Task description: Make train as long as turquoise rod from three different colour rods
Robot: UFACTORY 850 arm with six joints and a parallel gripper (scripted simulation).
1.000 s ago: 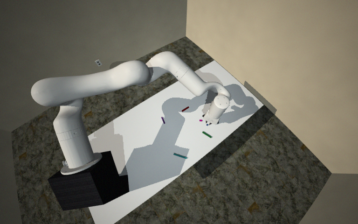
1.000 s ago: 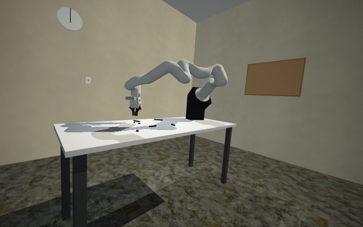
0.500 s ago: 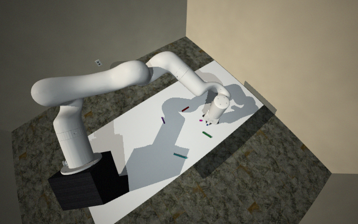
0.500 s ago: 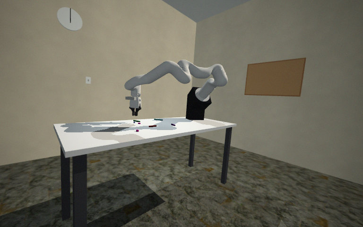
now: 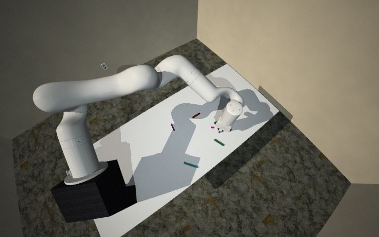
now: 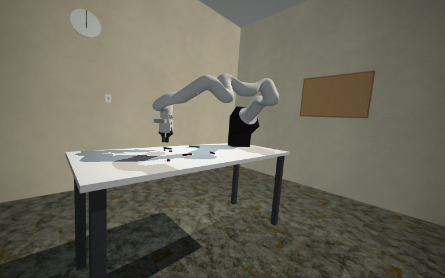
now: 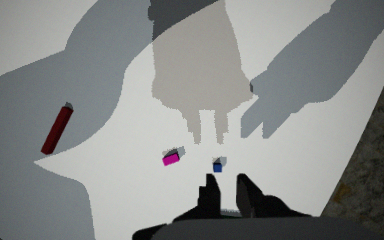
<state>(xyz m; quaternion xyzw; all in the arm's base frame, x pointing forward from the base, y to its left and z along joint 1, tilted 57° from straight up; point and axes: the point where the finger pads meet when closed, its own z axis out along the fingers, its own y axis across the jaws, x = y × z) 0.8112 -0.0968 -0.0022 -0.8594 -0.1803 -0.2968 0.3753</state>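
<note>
Now: hand 8 cm above the blue rod. Also, from my hand: red rod: 9 cm behind, 21 cm to the left, 8 cm below; green rod: 4 cm behind, 7 cm to the right, 8 cm below; turquoise rod: 30 cm behind, 11 cm to the right, 8 cm below.
</note>
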